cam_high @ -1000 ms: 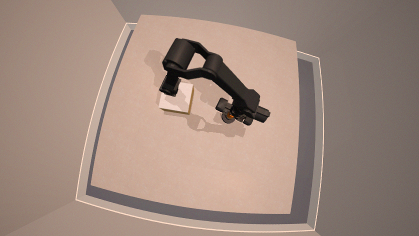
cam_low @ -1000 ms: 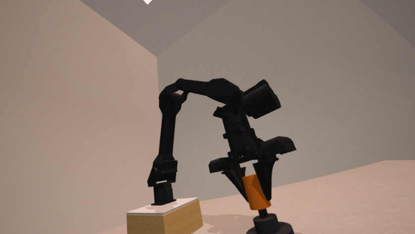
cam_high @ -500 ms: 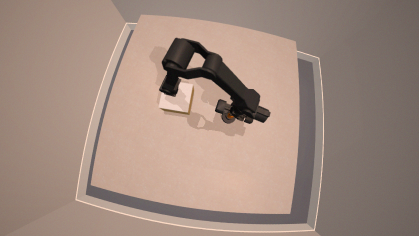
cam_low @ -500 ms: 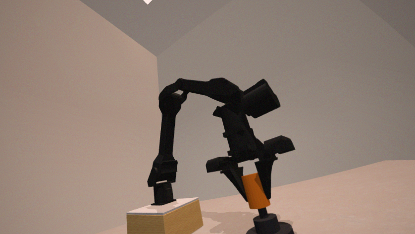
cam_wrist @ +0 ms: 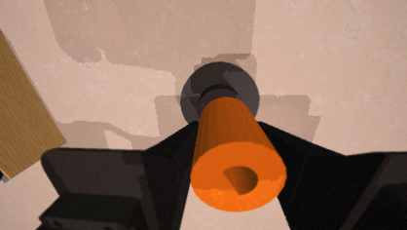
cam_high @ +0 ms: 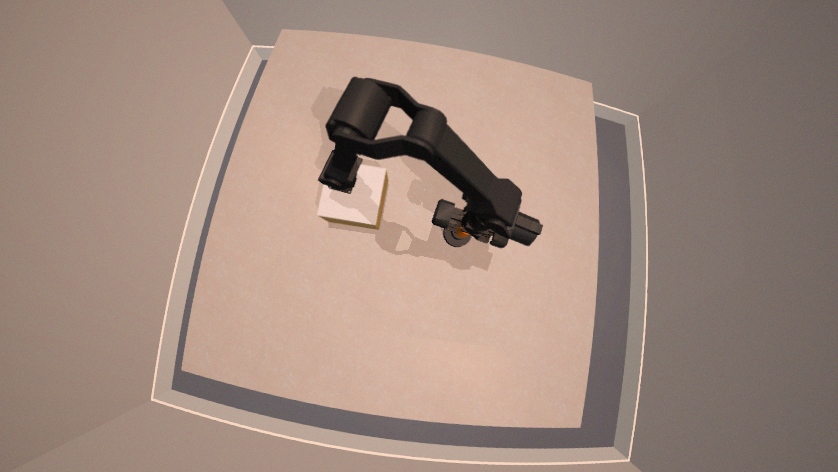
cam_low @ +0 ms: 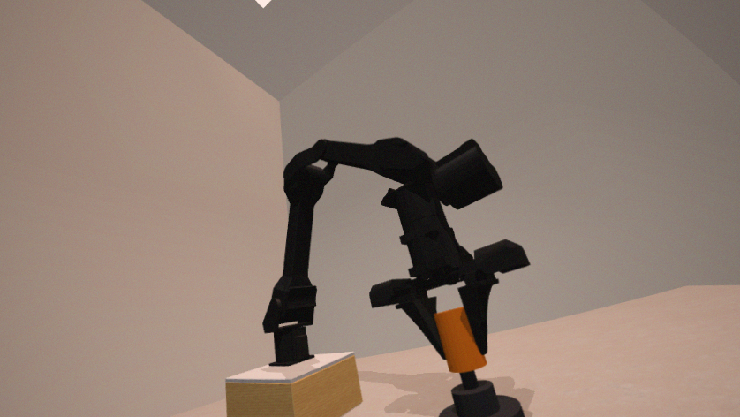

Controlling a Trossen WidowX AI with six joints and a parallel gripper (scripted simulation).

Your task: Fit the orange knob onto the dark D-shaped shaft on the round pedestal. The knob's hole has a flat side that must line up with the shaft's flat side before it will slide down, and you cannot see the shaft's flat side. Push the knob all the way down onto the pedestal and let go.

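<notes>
My gripper tip is now 20 mm below the orange knob. Round my gripper tip: round dark pedestal 40 mm below.
</notes>
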